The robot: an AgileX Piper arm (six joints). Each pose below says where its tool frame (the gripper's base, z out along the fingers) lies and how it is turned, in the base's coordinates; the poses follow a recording.
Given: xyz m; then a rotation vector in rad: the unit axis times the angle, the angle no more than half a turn.
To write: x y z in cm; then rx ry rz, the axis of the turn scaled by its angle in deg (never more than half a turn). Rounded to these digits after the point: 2 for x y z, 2 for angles.
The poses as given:
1: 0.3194, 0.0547, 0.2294, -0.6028, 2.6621, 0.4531
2: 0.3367, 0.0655, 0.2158, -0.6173, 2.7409, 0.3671
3: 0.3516, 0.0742, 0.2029, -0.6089, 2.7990, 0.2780
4: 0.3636, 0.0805, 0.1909, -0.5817, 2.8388, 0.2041
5: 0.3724, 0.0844, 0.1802, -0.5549, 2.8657, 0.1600
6: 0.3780, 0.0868, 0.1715, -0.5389, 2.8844, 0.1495
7: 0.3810, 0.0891, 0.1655, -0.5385, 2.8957, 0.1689
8: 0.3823, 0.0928, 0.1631, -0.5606, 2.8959, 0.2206
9: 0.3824, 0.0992, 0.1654, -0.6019, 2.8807, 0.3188
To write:
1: 31.94, 5.47, 22.94, -34.54, 152.53, 25.96
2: 33.67, 6.55, 21.58, -35.37, 157.04, 21.03
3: 35.16, 7.42, 20.29, -34.89, 160.37, 15.93
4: 36.36, 8.05, 19.09, -33.33, 162.65, 11.69
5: 37.24, 8.44, 18.02, -31.79, 164.19, 9.17
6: 37.80, 8.68, 17.15, -30.88, 165.26, 8.57
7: 38.10, 8.91, 16.55, -30.85, 165.91, 9.68
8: 38.23, 9.28, 16.31, -32.12, 165.92, 12.64
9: 38.24, 9.92, 16.54, -34.49, 165.05, 18.27
